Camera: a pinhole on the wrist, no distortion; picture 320 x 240 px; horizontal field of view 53.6 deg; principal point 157.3 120.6 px. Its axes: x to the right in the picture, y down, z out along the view. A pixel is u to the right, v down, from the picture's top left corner.
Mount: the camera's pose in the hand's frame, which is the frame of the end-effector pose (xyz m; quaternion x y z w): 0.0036 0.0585 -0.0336 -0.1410 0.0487 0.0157 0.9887
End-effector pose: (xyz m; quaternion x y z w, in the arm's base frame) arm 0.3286 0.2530 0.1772 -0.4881 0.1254 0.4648 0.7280
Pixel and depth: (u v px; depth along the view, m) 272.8 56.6 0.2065
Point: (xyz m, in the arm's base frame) 0.2744 0.4539 0.1504
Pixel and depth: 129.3 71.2 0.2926
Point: 0.1845 0.4817 0.2442
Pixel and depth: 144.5 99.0 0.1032
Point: 0.2509 0.3212 0.1566
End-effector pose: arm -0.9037 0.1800 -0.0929 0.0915 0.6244 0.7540 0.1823
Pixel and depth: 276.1 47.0 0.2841
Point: -0.9534 0.4451 0.0193
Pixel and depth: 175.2 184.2 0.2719
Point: -0.8952 0.3576 0.1287
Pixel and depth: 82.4 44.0 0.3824
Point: -0.7386 0.4830 0.0594
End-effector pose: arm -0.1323 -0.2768 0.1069 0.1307 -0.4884 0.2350 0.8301
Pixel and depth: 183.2 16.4 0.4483
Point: -0.4422 -0.4096 0.3941
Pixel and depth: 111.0 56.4 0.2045
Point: -0.3058 -0.2924 0.1873
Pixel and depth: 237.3 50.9 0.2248
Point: -0.2787 -0.2753 0.2708
